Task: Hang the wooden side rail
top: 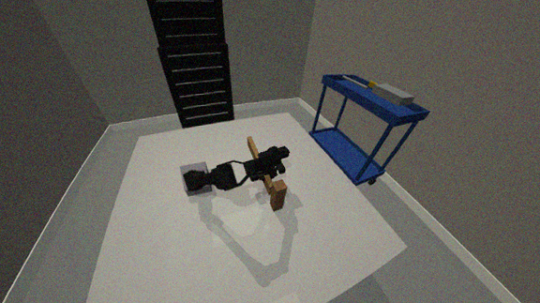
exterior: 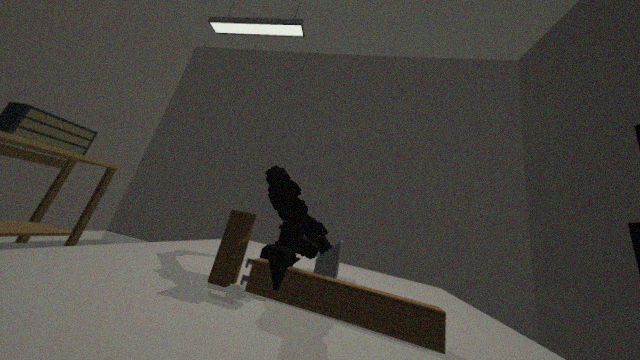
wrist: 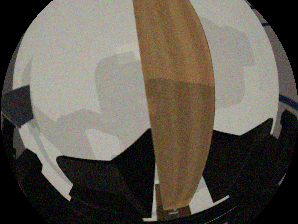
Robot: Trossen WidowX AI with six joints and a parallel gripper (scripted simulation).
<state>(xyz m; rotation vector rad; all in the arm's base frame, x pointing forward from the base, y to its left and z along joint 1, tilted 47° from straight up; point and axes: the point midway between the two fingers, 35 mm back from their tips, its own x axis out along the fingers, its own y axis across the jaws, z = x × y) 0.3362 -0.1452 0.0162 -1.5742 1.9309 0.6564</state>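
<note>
The headboard post lies 14 cm to the right of my gripper tip, 6 cm above it and 2 cm behind it.
</note>
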